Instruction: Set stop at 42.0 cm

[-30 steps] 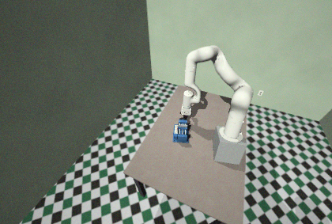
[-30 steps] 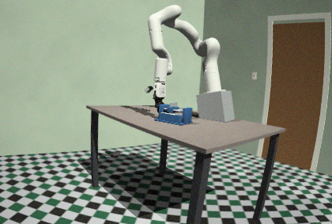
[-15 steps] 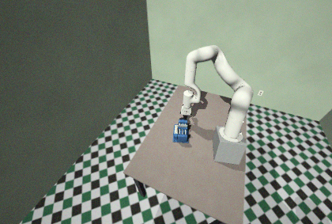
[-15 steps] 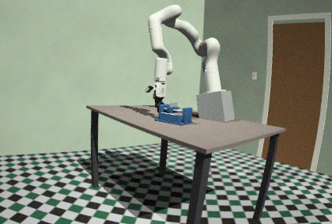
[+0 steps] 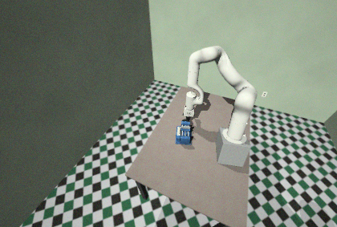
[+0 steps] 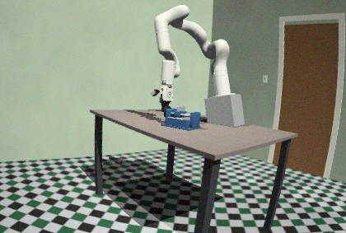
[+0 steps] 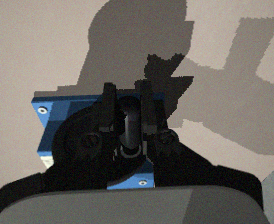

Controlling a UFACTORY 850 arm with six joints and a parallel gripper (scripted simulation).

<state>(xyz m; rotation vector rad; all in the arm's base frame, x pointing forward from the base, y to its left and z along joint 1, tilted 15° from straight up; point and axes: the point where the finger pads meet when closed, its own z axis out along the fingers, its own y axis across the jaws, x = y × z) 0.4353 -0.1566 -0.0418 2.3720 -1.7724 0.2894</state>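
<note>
Right now my hand is 14 cm to the right of the stop block.
</note>
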